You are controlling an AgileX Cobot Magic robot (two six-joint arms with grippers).
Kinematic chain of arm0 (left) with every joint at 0, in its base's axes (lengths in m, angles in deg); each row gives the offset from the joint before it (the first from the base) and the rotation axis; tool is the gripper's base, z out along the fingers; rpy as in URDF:
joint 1: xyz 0 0 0.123 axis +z
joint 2: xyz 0 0 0 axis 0.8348 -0.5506 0
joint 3: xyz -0.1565 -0.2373 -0.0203 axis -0.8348 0.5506 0
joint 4: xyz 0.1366 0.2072 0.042 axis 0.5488 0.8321 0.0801
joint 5: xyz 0 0 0 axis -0.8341 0.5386 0.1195
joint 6: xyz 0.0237 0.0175 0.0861 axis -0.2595 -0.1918 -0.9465
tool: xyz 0 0 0 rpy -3.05 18.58 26.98
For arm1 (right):
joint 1: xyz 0 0 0.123 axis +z
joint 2: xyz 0 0 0 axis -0.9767 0.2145 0
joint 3: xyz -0.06 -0.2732 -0.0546 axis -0.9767 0.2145 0
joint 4: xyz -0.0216 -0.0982 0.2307 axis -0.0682 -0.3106 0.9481
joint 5: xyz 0 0 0 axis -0.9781 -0.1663 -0.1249
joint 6: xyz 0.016 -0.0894 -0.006 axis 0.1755 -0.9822 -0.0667
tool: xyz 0 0 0 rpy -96.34 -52.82 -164.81
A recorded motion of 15 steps. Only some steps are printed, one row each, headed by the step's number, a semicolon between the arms.
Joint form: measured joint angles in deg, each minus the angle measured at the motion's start. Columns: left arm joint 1, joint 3, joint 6, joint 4, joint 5, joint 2; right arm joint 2, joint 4, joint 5, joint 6, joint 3, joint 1.
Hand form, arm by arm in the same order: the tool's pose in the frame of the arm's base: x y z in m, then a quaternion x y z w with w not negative. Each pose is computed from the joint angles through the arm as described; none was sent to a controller.
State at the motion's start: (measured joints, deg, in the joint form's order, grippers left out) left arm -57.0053 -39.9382 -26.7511 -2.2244 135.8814 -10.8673; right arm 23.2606 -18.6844 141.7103 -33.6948 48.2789 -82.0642
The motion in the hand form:
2: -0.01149 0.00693 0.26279 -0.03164 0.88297 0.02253 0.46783; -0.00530 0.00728 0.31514 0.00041 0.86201 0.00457 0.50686
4: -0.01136 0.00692 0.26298 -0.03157 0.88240 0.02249 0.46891; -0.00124 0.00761 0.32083 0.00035 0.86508 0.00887 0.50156
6: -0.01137 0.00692 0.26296 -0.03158 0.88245 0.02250 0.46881; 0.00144 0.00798 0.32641 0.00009 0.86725 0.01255 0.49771
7: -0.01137 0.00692 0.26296 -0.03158 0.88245 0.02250 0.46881; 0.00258 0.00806 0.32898 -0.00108 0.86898 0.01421 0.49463
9: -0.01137 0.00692 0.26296 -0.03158 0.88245 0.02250 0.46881; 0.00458 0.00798 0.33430 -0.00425 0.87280 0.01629 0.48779
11: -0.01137 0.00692 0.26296 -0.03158 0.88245 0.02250 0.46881; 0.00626 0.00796 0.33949 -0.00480 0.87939 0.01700 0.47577
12: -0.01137 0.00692 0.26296 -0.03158 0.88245 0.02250 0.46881; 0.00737 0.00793 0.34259 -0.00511 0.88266 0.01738 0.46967
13: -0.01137 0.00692 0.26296 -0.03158 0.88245 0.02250 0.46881; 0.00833 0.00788 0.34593 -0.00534 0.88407 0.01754 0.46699
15: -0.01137 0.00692 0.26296 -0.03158 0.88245 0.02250 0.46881; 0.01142 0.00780 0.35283 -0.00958 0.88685 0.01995 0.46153
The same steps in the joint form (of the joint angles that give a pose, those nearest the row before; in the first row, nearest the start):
2: 0.00 0.00 0.00 0.00 -0.09 0.00; 2.45 0.32 0.00 0.00 -1.20 0.00
4: 0.00 0.00 0.00 0.00 -0.23 0.00; 4.35 0.77 0.00 0.00 -2.36 0.00
6: 0.00 0.00 0.00 0.00 -0.22 0.00; 5.88 1.16 0.24 0.00 -3.60 0.00
7: 0.00 0.00 0.00 0.00 -0.22 0.00; 6.63 1.26 0.53 0.00 -4.23 0.13
9: 0.00 0.00 0.00 0.00 -0.22 0.00; 8.11 1.26 1.31 0.00 -5.59 0.52
11: 0.00 0.00 0.00 0.00 -0.22 0.00; 9.71 1.26 2.84 0.00 -7.15 0.50
12: 0.00 0.00 0.00 0.00 -0.22 0.00; 10.64 1.26 3.61 0.00 -8.04 0.50
13: 0.00 0.00 0.00 0.00 -0.22 0.00; 11.40 1.26 4.04 0.00 -8.89 0.51
15: 0.00 0.00 0.00 0.00 -0.22 0.00; 13.17 1.26 4.68 0.00 -10.60 1.03

